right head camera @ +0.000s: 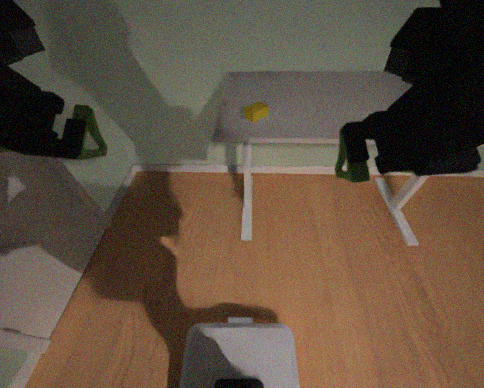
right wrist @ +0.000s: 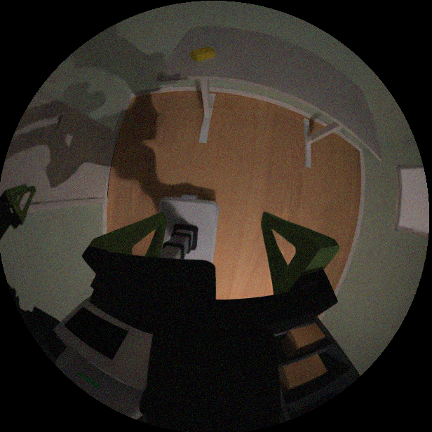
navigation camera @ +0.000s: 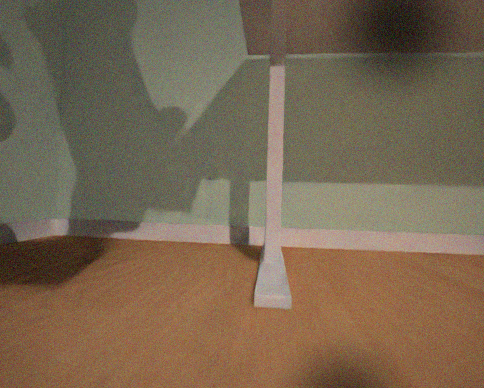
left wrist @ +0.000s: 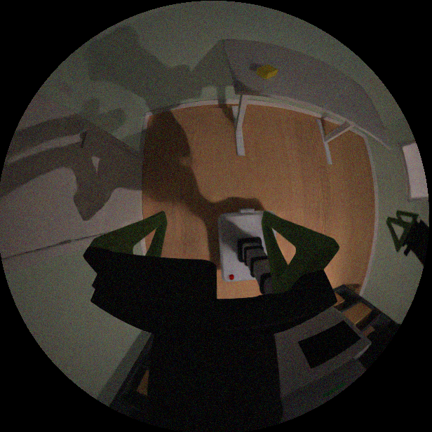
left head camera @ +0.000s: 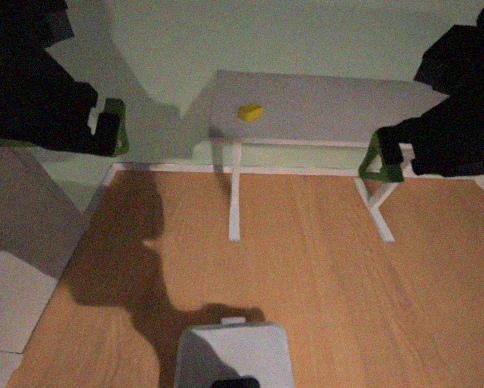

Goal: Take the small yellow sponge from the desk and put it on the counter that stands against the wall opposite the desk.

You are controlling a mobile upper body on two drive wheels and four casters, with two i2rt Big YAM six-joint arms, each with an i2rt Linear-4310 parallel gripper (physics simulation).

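Places are measured from the left arm's base along level axes (x ahead, y left, z up), in metres.
Pixels of known places: left gripper, fingertip midpoint: [right head camera: 75,149] [left head camera: 92,145]; right gripper, fingertip midpoint: [right head camera: 368,170] [left head camera: 387,171].
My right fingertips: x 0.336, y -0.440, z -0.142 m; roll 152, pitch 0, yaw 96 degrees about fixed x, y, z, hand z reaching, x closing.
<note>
For each thing: its top centre in the pictures, then the offset to it from my right fingertips. "spot": a spot on its surface instead. Level surfaces: height alone.
- small yellow sponge, top centre: [right head camera: 256,107] [left head camera: 250,107] 0.130 m left, 0.732 m ahead, 0.273 m down
- grey desk, surface height: 0.318 m down
- white desk leg, surface spot: [navigation camera: 276,150] spot: 0.166 m left, 0.892 m ahead, 0.880 m down
- whitish door, surface spot: [right head camera: 40,285] spot: 1.335 m left, 0.151 m ahead, 0.994 m down
The small yellow sponge [left head camera: 250,112] [right head camera: 256,112] [left wrist: 267,72] [right wrist: 203,54] lies near the left end of the grey desk [left head camera: 320,110] [right head camera: 300,110] [left wrist: 320,82] [right wrist: 270,57], which stands against the green wall ahead. In the navigation camera a white desk leg [navigation camera: 276,150] shows. My left gripper [left head camera: 119,127] [right head camera: 90,132] [left wrist: 213,216] is open and empty, in the air left of the desk and short of it. My right gripper [left head camera: 381,156] [right head camera: 352,154] [right wrist: 213,216] is open and empty, in front of the desk's right part. Both are well apart from the sponge. The counter does not show.
My light grey base [left head camera: 235,350] [right head camera: 242,350] stands on the wooden floor, with floor between it and the desk. A whitish door [left head camera: 25,295] [right head camera: 40,285] is in the wall at left. Dark shelving with brown boxes [right wrist: 304,370] shows behind, at the lower right of the right wrist view.
</note>
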